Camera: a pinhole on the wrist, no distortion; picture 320 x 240 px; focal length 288.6 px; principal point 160.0 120.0 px. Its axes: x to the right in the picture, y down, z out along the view. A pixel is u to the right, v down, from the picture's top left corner.
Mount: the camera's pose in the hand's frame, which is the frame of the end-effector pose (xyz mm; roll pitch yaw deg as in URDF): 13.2 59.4 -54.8 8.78 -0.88 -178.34
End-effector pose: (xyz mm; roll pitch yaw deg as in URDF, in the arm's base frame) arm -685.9 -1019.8 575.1 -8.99 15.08 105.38
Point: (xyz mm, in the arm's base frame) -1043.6 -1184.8 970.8
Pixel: 260.6 8.5
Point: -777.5 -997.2 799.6
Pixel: 192.1 177.8
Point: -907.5 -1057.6 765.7
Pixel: 200.9 32.3
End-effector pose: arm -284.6 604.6 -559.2 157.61 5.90 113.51
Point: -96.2 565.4 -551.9
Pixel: outside the picture
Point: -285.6 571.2 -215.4
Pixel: behind the camera
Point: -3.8 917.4 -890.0
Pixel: 51.5 67.6
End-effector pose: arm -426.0 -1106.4 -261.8 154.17 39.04 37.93
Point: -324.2 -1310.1 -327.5
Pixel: 168.6 32.6
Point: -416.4 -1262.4 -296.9
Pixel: 256.1 129.6
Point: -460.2 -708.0 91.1
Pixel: behind the camera
